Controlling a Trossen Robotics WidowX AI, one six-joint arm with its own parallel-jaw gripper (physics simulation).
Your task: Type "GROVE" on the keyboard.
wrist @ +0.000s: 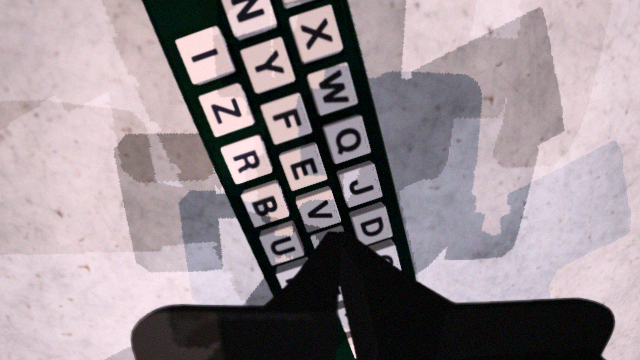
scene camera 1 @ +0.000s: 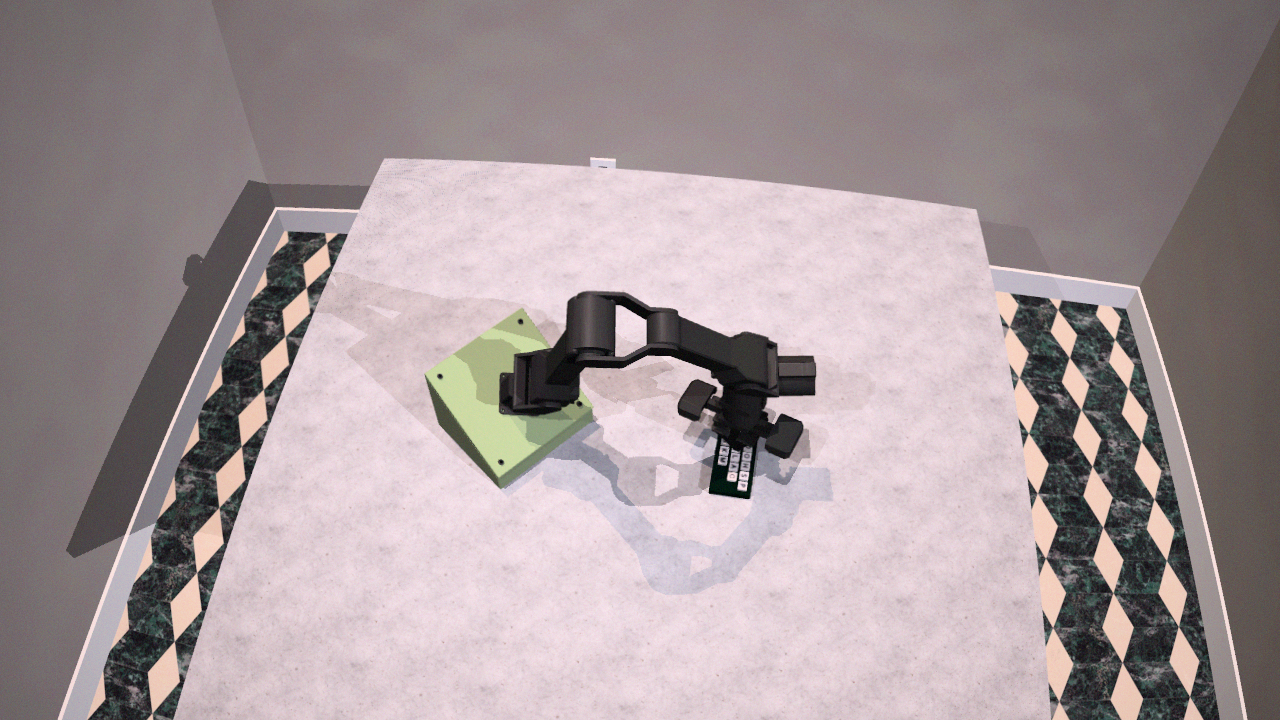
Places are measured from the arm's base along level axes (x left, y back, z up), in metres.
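Pixels of known places: gripper, fingertip midpoint: (wrist: 336, 241) (scene camera 1: 737, 448); arm's base, link origin: (scene camera 1: 519, 394).
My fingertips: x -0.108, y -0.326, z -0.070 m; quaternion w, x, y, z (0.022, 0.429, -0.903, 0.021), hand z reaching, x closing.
Observation:
For each thing: its top centre in the pictures, then the offset to it from my fingertips. Level surfaces: height alone.
- dark green keyboard, top centre: (wrist: 322, 222) (scene camera 1: 737, 439) dz +0.005, dx +0.013, dy -0.002 m
- V key, top centre: (wrist: 318, 211) dz +0.005, dx +0.017, dy -0.004 m
- E key, top centre: (wrist: 303, 168) dz +0.005, dx +0.034, dy -0.010 m
- R key, top centre: (wrist: 246, 160) dz +0.005, dx +0.049, dy +0.004 m
- O key, top centre: (wrist: 382, 263) (scene camera 1: 746, 455) dz +0.005, dx -0.019, dy -0.010 m
- pale table, surface height: dz -0.011 m
- B key, top centre: (wrist: 265, 205) dz +0.005, dx +0.032, dy +0.010 m
- U key, top centre: (wrist: 282, 246) dz +0.005, dx +0.015, dy +0.017 m
- D key, top centre: (wrist: 372, 227) dz +0.005, dx -0.002, dy -0.016 m
The dark green keyboard (scene camera 1: 716, 489) (wrist: 175, 17) with white letter keys lies on the table, partly under the gripper. My gripper (scene camera 1: 736, 442) (wrist: 336, 241) is shut with nothing between its fingers. In the wrist view its tips cover most of a key just below the V key (wrist: 318, 210); that key's letter is hidden. Whether the tips touch it cannot be told. The E key (wrist: 303, 167) and the R key (wrist: 246, 160) show farther up. The O key (wrist: 390, 256) shows partly, beside the right finger. The G key cannot be made out in either view.
The arm's base stands on a light green wedge block (scene camera 1: 483, 420) left of the keyboard on the pale table (scene camera 1: 581, 644). Other keys around the tips are the B key (wrist: 264, 205), the U key (wrist: 282, 245) and the D key (wrist: 371, 226). Arm shadows fall across table and keys.

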